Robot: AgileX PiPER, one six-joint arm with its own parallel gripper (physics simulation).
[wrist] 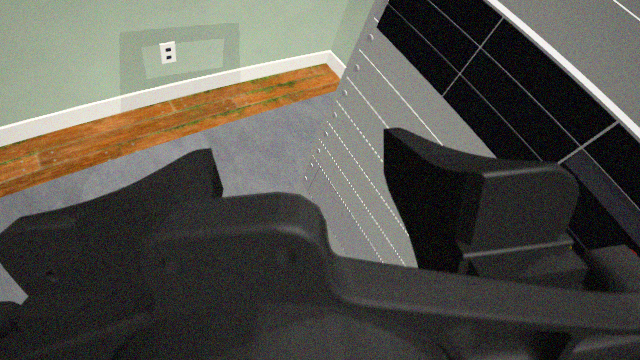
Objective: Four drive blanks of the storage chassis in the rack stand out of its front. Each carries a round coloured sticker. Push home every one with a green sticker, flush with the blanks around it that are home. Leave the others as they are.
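The storage chassis [530, 67] shows at the upper right in the wrist view as a slanted grid of black drive blanks with thin light seams. A dark bluish-grey face [607, 187] at the right edge looks like part of a blank standing out, but the finger hides much of it. Tiny red and yellow specks show near the lower right; whether they are stickers I cannot tell. No green sticker shows. My gripper [299, 160] is open and empty, its fingers wide apart. The right finger overlaps the chassis and rack front in view; the left finger is over the floor.
Grey rack panels [415, 87] lie below the chassis, with a row of round screws along their left edge. A green wall [75, 60] with a white outlet [168, 52], a white baseboard [200, 85] and a wooden strip [150, 122] are beyond the bluish-grey floor [270, 135].
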